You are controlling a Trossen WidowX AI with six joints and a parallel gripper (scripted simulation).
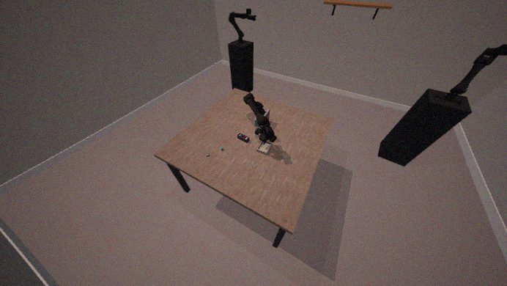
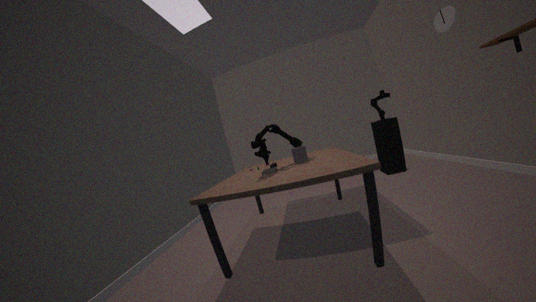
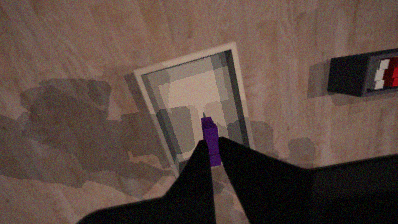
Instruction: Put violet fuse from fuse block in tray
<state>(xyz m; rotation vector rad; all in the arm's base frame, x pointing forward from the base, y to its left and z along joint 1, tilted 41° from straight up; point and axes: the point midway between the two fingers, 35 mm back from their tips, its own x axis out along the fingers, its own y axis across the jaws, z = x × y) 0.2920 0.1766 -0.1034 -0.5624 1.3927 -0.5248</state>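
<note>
Now: gripper tip 1 cm above the violet fuse. From my gripper tip the other things lie so: grey tray 9 cm below.
</note>
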